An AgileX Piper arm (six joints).
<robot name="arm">
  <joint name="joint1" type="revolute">
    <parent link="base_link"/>
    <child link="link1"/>
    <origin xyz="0 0 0.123" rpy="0 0 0"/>
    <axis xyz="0 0 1"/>
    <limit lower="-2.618" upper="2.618"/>
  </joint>
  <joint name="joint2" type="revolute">
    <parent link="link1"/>
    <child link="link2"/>
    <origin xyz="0 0 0" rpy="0 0 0"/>
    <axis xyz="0 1 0"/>
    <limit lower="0" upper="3.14"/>
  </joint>
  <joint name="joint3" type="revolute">
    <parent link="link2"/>
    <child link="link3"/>
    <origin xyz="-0.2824 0 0.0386" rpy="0 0 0"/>
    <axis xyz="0 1 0"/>
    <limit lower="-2.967" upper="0"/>
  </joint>
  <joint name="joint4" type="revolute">
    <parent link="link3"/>
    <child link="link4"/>
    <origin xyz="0.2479 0 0.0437" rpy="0 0 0"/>
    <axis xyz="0.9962 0 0.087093"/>
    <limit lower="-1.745" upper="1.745"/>
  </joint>
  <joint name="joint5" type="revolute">
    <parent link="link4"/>
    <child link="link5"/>
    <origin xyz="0 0 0" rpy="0 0 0"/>
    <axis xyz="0 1 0"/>
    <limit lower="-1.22" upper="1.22"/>
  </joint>
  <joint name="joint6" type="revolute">
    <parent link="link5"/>
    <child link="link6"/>
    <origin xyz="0.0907 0 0.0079" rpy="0 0 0"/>
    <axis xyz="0.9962 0 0.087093"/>
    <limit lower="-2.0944" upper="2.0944"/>
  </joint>
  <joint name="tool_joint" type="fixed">
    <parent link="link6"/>
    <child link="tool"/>
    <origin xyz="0 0 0" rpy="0 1.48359 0"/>
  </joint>
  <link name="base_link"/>
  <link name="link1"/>
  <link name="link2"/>
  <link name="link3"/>
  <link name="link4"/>
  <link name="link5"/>
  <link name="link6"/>
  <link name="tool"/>
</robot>
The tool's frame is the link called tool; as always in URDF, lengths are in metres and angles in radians.
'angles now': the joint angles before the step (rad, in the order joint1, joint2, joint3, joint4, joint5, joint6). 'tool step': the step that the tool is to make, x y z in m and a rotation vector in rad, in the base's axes. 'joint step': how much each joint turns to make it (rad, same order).
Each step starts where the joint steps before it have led.
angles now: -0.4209 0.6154 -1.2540 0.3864 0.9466 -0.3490
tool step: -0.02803 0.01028 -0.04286 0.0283 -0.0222 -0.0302
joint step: 0.0001 -0.1888 0.2002 -0.0200 -0.0356 0.0439
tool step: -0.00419 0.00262 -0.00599 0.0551 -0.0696 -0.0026
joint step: -0.0001 -0.0436 0.0490 0.0314 -0.0629 0.0418
